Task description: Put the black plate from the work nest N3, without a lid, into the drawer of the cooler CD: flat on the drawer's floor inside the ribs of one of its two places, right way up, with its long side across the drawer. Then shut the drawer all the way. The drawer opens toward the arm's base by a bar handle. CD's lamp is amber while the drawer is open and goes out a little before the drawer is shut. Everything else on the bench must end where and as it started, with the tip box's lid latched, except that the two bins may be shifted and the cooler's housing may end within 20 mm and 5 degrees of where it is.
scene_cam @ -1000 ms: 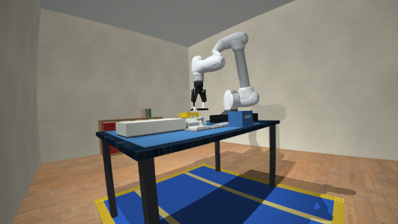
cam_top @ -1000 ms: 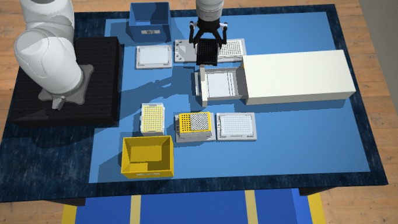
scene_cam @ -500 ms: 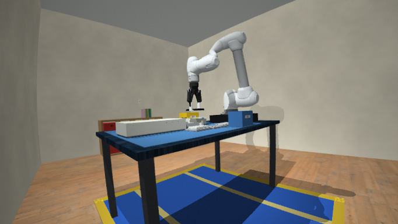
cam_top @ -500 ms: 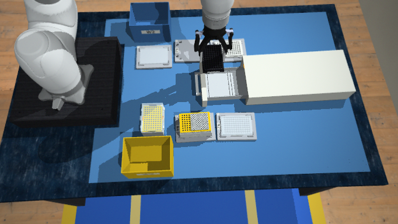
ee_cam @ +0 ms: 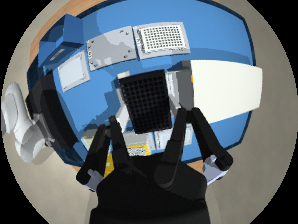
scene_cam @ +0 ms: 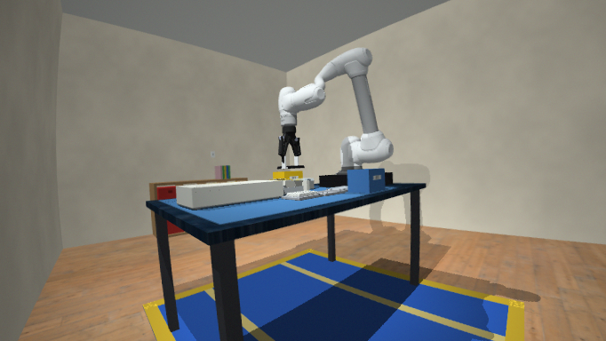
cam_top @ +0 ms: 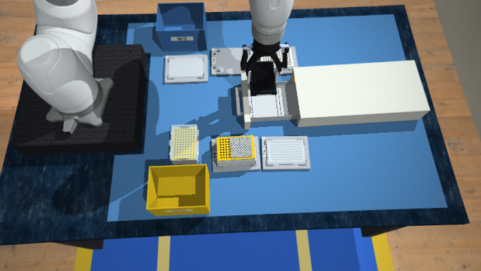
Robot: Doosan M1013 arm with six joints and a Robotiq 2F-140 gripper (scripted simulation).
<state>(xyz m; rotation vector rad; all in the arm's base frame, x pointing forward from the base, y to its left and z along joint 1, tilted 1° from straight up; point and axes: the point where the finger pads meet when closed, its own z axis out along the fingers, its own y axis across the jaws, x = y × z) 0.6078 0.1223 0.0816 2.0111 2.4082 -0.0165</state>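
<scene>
Right now the drawer is 14 cm below my hand, 5 cm ahead of it and 2 cm to the right of it. Round my hand: grey work nest 16 cm below, 15 cm to the left, 12 cm behind; then white plate 17 cm to the left, 15 cm below, 5 cm ahead; then black plate 2 cm below.
</scene>
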